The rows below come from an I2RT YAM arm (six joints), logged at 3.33 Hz.
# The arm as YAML. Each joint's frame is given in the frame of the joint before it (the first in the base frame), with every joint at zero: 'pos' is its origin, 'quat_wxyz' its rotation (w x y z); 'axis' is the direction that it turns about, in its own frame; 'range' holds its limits. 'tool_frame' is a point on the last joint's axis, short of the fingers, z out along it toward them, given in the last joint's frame.
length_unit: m
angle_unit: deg
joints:
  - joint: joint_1
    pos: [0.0, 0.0, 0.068]
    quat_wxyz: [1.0, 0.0, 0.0, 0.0]
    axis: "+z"
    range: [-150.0, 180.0]
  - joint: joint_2
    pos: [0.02, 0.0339, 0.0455]
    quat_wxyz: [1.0, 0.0, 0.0, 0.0]
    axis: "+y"
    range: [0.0, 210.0]
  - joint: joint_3
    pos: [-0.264, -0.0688, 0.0]
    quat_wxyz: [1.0, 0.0, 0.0, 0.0]
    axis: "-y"
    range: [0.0, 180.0]
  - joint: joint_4
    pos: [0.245, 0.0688, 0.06]
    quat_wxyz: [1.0, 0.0, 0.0, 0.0]
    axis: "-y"
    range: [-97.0, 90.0]
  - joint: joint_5
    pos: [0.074, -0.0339, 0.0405]
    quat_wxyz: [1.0, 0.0, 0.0, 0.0]
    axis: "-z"
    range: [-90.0, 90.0]
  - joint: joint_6
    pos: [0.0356, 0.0, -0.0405]
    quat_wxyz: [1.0, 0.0, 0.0, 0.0]
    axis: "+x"
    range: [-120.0, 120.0]
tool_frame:
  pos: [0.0, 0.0, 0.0]
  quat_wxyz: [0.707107, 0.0, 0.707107, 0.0]
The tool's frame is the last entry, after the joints.
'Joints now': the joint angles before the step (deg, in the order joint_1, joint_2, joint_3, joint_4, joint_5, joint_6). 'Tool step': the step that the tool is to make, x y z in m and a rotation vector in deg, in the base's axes. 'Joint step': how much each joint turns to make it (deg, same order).
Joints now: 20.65, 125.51, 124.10, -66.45, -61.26, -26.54
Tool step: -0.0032, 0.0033, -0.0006, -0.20, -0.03, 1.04
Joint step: 0.53, 0.00, 0.01, -1.04, 0.00, -1.13
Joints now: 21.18, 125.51, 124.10, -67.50, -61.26, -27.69
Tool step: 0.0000, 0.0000, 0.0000, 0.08, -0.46, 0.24
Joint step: 0.00, 0.01, 0.01, -0.02, 0.00, -0.53
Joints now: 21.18, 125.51, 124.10, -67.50, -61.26, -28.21
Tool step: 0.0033, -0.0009, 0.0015, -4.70, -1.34, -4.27
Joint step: 0.00, -0.70, -0.51, 2.71, 6.13, 3.94
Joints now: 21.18, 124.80, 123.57, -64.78, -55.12, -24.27
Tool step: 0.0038, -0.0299, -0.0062, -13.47, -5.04, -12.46
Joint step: -2.81, -4.66, -7.65, 5.89, 17.14, 3.70
